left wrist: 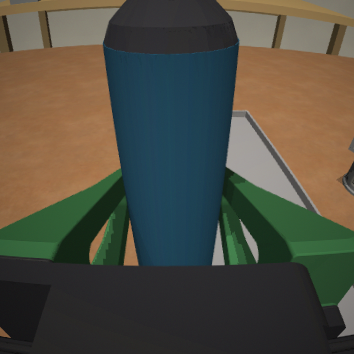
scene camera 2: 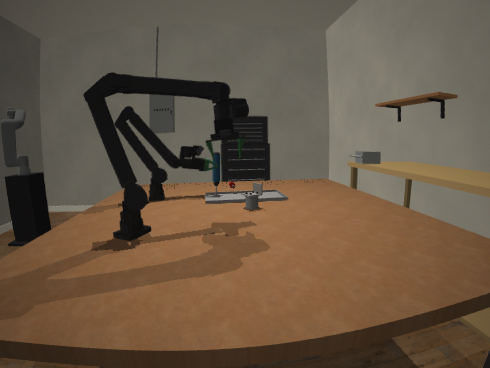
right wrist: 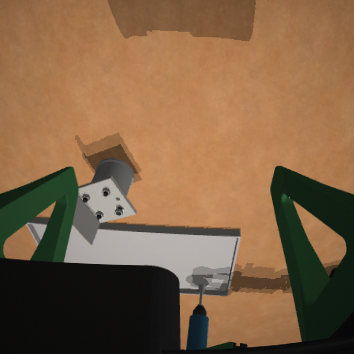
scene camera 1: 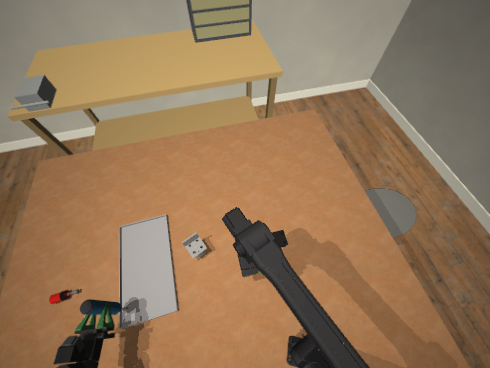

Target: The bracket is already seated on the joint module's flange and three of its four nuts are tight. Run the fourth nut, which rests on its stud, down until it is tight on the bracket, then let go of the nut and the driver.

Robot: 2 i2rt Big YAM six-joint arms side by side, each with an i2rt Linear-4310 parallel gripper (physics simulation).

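Frame: origin at the left arm's base, x right, y ahead, z up, level; centimetres.
Seen in the pictures: left gripper, fingertip midpoint: (left wrist: 173, 177) (scene camera 2: 218, 166) (scene camera 1: 101, 303); right gripper, fingertip midpoint: (scene camera 2: 227, 159) (right wrist: 174, 177); left arm's base at its link origin: (scene camera 2: 156, 198); right arm's base at its link origin: (scene camera 2: 132, 233) (scene camera 1: 304, 353).
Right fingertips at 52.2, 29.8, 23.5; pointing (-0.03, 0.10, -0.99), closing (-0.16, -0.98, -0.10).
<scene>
Offsets run from my right fingertips to a thing's top centre, as dx, dy, dz.
The light bracket (scene camera 1: 194, 247) (scene camera 2: 257, 188) (right wrist: 109, 204) sits on the grey joint module {-16.9, +14.6, -16.1} (scene camera 2: 251, 202) (right wrist: 122, 176). Four dark nut spots show on its plate in the right wrist view; which one is loose I cannot tell. My left gripper (scene camera 1: 99, 311) (scene camera 2: 213, 164) (left wrist: 173, 177) is shut on the blue driver {-50.4, +4.4, +0.9} (scene camera 1: 92, 307) (scene camera 2: 216, 171) (left wrist: 172, 125) (right wrist: 198, 330), held upright, shaft down, over the tray's end. My right gripper (scene camera 2: 226, 154) (right wrist: 174, 177) is open and empty, high above the table; its fingers are mostly hidden in scene camera 1.
The shallow tray {-39.5, +17.5, -21.9} (scene camera 1: 172, 270) (scene camera 2: 280, 198) (left wrist: 245, 114) (right wrist: 239, 240) lies beside the module. A red screwdriver {-71.6, +18.5, -20.1} (scene camera 1: 61, 297) (scene camera 2: 232, 184) lies left of it in scene camera 1. A wooden bench (scene camera 1: 150, 65) (scene camera 2: 425, 172) stands beyond the table.
</scene>
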